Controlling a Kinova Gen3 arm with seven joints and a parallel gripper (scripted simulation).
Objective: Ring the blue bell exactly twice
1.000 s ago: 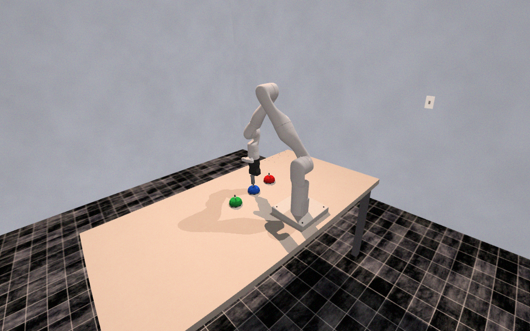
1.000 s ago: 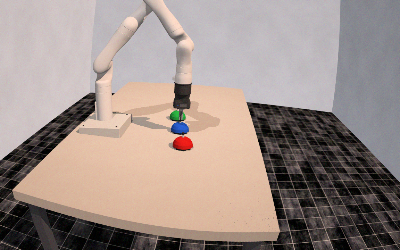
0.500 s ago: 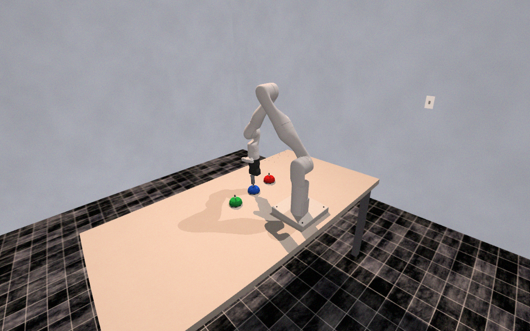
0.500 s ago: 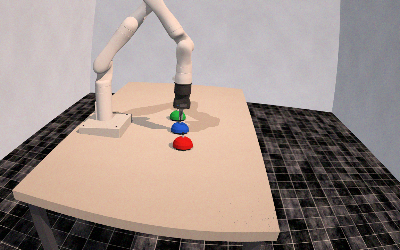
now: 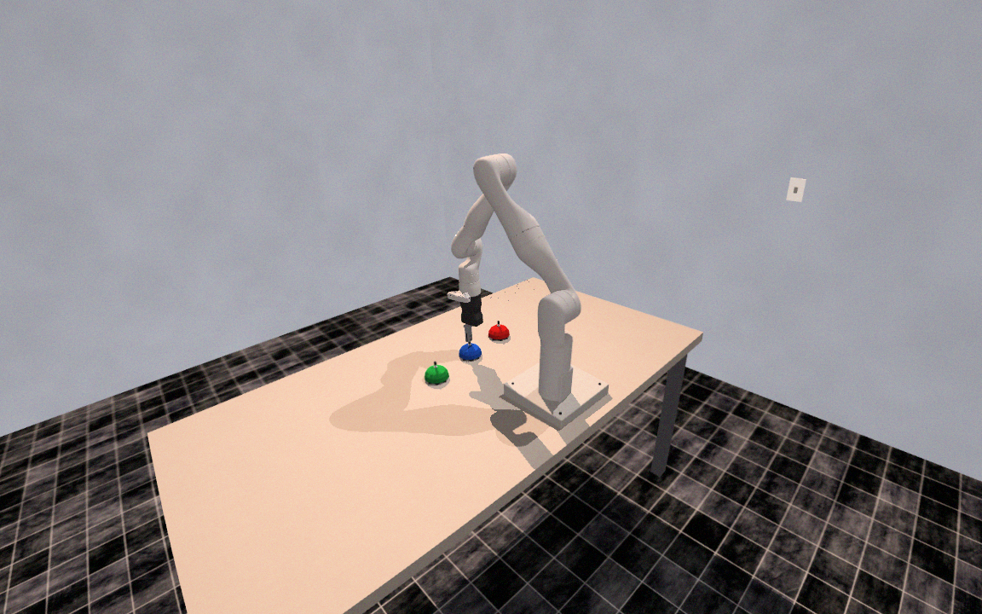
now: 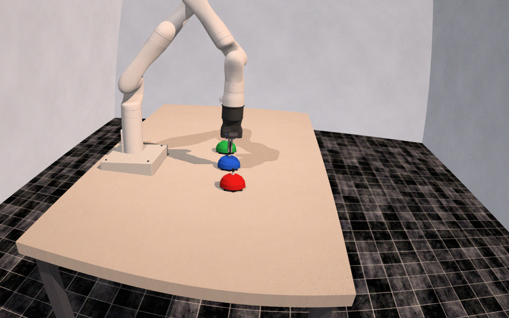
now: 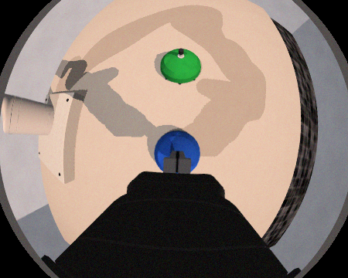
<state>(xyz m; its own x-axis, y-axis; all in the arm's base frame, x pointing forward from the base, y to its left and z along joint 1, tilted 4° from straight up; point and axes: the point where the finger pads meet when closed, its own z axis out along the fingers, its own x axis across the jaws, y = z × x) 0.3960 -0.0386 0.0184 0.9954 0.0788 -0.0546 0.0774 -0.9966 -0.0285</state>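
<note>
My gripper is now 4 cm above the blue bell. Round my hand: red bell (1 cm ahead, 18 cm to the right, 4 cm below); then green bell (1 cm behind, 18 cm to the left, 4 cm below).
</note>
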